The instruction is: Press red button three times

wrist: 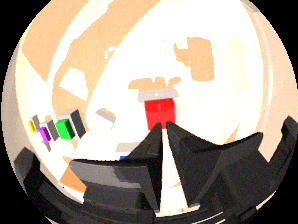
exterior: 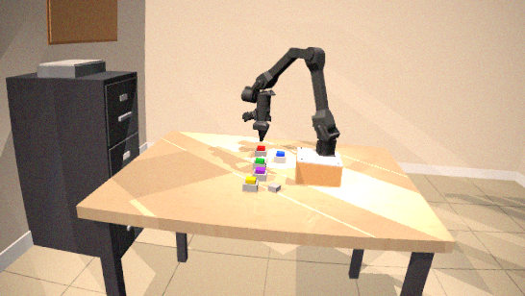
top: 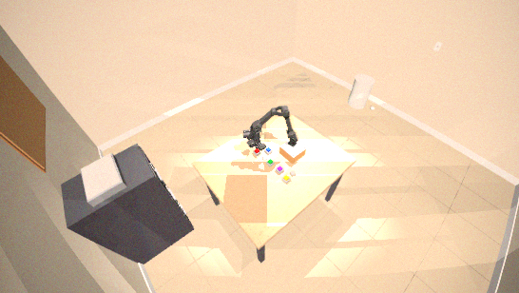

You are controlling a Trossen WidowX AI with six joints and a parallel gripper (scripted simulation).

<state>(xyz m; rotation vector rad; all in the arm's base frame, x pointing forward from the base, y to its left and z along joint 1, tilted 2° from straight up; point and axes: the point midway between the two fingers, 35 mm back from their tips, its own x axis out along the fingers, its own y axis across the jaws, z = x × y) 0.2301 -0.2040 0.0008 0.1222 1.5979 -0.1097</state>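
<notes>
Right now my gripper tip is 30 mm above the red button. Round my gripper tip: green button 160 mm to the left, 30 mm below, 10 mm ahead; then purple button 260 mm to the left, 30 mm below, 10 mm ahead; then blue button 80 mm behind, 70 mm to the left, 30 mm below.
</notes>
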